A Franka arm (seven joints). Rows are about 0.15 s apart.
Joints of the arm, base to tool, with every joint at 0 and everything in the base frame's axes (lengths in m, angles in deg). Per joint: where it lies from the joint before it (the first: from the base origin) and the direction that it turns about. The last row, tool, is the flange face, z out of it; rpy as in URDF.
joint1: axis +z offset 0 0 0.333
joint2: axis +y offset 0 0 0
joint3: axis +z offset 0 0 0.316
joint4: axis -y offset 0.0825 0 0
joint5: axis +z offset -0.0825 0 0.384
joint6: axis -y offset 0 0 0
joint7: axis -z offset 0.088 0 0
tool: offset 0 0 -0.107 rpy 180 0 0
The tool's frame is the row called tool.
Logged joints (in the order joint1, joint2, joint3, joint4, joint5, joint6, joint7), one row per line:
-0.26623, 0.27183, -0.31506, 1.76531, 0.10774, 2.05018, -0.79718
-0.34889, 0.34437, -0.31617, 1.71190, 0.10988, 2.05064, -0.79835
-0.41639, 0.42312, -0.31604, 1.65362, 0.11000, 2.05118, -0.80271
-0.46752, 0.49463, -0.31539, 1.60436, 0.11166, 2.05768, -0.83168
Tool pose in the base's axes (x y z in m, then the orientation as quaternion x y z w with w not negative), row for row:
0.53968, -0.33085, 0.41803, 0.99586, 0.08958, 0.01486, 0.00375
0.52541, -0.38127, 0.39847, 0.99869, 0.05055, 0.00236, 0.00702
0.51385, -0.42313, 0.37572, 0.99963, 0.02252, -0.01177, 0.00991
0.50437, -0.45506, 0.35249, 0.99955, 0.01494, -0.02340, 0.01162
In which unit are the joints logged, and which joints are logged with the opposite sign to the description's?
The joints are logged in radians. Opposite sign: joint4.
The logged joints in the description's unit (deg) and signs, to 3 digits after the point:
-15.254, 15.575, -18.052, -101.145, 6.173, 117.467, -45.675
-19.990, 19.731, -18.115, -98.085, 6.296, 117.493, -45.742
-23.857, 24.243, -18.108, -94.745, 6.303, 117.524, -45.992
-26.787, 28.340, -18.071, -91.923, 6.398, 117.896, -47.652

